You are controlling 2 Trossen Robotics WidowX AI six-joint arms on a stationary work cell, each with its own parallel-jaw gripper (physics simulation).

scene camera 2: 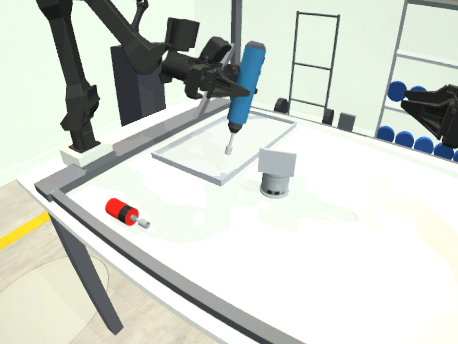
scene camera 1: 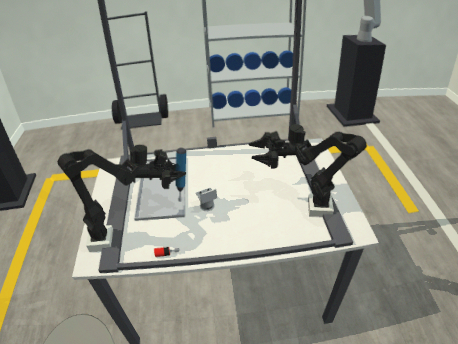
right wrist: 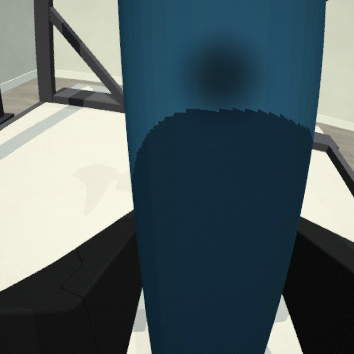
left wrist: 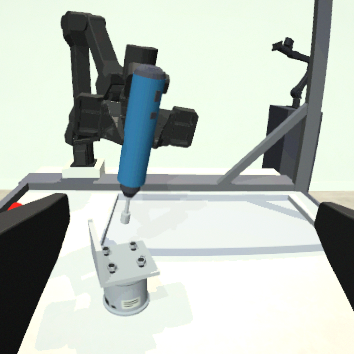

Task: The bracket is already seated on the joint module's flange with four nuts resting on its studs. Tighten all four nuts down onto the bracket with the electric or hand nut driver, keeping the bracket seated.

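Frame: origin at the left arm's base, x ahead, y left, z up, level; millimetres.
Seen in the pictures: left gripper, fingertip midpoint: (scene camera 2: pixel 402 97) (scene camera 1: pixel 250 150) (left wrist: pixel 197 211); right gripper, fingertip midpoint: (scene camera 2: pixel 253 92) (scene camera 1: pixel 185 170) (right wrist: pixel 207 219) (left wrist: pixel 138 143); left arm's base at its link origin: (scene camera 1: pixel 321 202); right arm's base at its link origin: (scene camera 2: pixel 84 145) (scene camera 1: pixel 98 235) (left wrist: pixel 83 162).
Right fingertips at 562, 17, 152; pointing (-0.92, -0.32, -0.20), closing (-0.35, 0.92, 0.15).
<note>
Offsets run from my right fingertips to a thing's middle, as dx, dy, dz. "pt": to the spot under its first point.
My right gripper (scene camera 1: pixel 181 174) (scene camera 2: pixel 250 92) is shut on the blue electric nut driver @(+20, +11, -20) (scene camera 1: pixel 181 167) (scene camera 2: pixel 246 85) (left wrist: pixel 141 132) (right wrist: pixel 220 175), which is tilted, its socket low and above the tray area, apart from the bracket. The grey L-shaped bracket @(-74, +0, -110) (scene camera 1: pixel 206 195) (scene camera 2: pixel 277 162) (left wrist: pixel 127 267) sits on the joint module @(-74, +0, -155) (scene camera 1: pixel 207 205) (scene camera 2: pixel 274 185) (left wrist: pixel 126 296). Four nuts, one of them the front right nut @(-80, -24, -119) (left wrist: pixel 141 261), show on its plate in the left wrist view. My left gripper (scene camera 1: pixel 255 151) (left wrist: pixel 197 211) is open and empty, high at the back right in scene camera 1.
The red hand nut driver @(+37, +277, -175) (scene camera 1: pixel 162 251) (scene camera 2: pixel 121 211) lies near the table's front edge. A shallow grey tray @(+161, -107, -184) (scene camera 1: pixel 160 217) (scene camera 2: pixel 187 169) (left wrist: pixel 280 248) lies beside the module. The frame's dark rails @(pt -190, +284, -172) (scene camera 1: pixel 225 257) border the table.
</note>
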